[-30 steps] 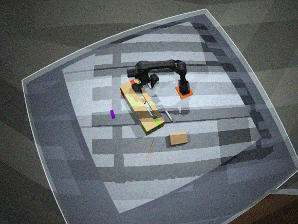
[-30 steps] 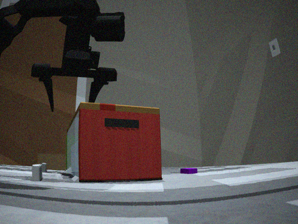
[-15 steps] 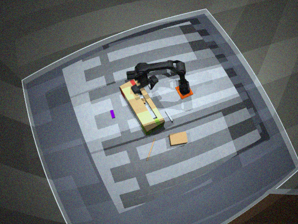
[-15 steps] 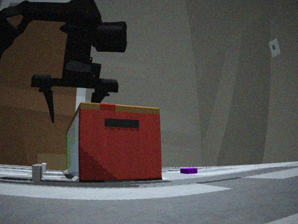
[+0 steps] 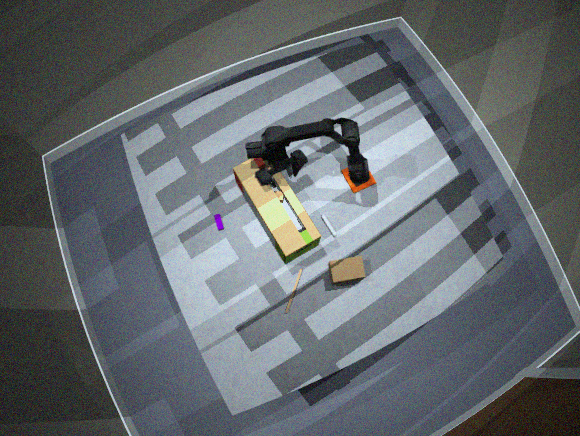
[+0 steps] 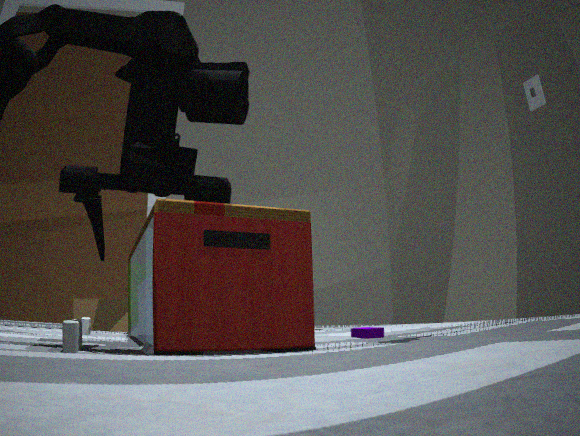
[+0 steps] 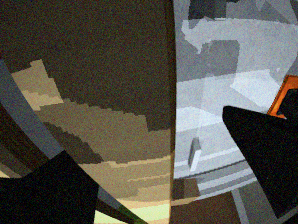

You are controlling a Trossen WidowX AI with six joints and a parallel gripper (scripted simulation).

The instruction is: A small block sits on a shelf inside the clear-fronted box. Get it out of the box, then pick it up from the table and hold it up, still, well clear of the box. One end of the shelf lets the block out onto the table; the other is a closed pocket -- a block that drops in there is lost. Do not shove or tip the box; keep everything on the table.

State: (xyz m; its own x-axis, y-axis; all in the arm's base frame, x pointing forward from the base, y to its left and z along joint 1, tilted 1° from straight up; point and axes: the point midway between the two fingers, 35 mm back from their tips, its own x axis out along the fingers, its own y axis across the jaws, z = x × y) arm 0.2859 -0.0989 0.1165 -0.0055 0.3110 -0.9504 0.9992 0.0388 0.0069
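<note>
My gripper tip is 5 cm short of the block and 4 cm to the right of it. The rest, counted from my gripper tip: tan slab (39 cm to the left, 6 cm below, 4 cm behind); long box (6 cm to the left, 3 cm below, 3 cm ahead); thin stick (36 cm to the left, 16 cm ahead, 9 cm below).
</note>
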